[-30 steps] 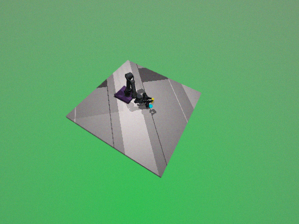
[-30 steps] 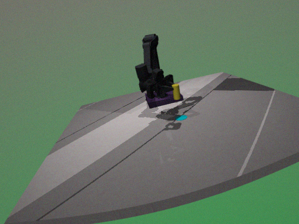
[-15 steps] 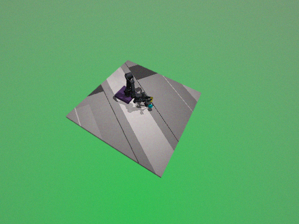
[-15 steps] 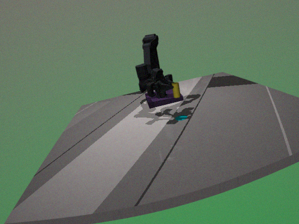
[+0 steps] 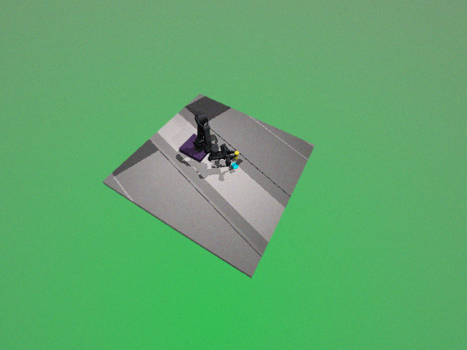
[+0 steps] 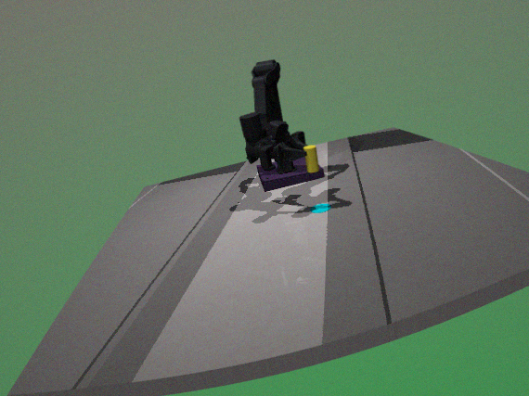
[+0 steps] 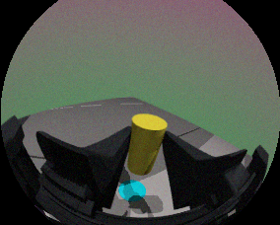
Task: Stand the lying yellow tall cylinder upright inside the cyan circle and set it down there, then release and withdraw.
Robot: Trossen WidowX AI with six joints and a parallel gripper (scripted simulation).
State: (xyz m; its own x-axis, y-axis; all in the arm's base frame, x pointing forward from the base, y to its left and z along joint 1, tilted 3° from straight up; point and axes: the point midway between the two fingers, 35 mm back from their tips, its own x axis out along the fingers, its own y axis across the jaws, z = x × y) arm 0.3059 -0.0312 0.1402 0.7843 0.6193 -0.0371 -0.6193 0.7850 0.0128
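Right now the cyan circle is 160 mm below my gripper tip. Also, from my gripper tip: yellow tall cylinder: 20 mm below.
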